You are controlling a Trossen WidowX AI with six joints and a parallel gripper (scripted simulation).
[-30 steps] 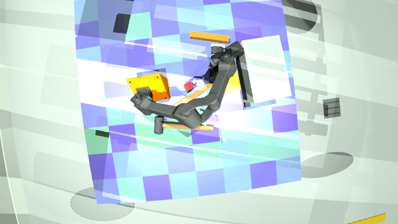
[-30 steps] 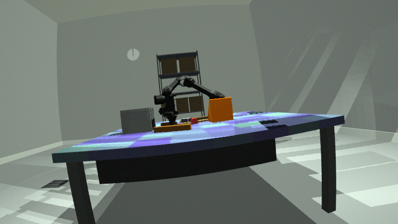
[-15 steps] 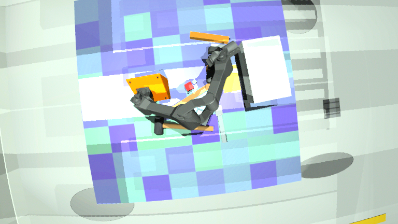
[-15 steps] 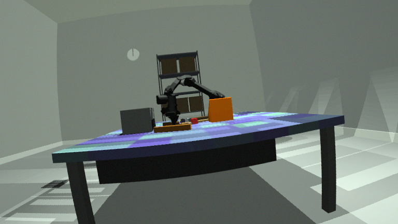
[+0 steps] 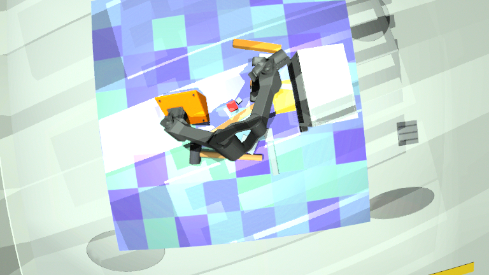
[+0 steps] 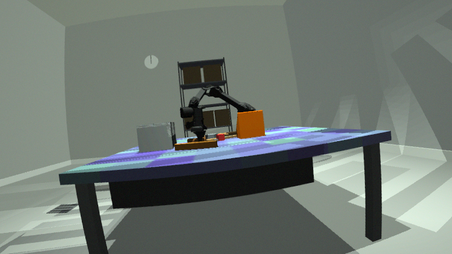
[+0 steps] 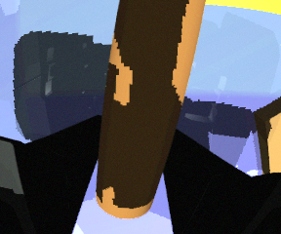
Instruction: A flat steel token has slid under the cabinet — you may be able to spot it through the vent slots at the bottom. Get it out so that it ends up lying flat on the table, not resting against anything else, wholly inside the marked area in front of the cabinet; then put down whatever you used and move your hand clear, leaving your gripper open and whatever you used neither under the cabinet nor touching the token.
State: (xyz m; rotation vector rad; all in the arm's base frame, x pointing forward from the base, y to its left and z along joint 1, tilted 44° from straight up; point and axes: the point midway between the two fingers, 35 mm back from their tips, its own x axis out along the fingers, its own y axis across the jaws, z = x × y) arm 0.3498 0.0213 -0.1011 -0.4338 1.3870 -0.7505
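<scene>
Right now the red cube is 130 mm behind my gripper tip, 80 mm to the right of it and 10 mm above it. Also, from my gripper tip: flat wooden stick (150 mm to the right, 130 mm behind); orange bar (180 mm to the left, 30 mm ahead, 10 mm above); small white block (120 mm to the left, 70 mm ahead).
</scene>
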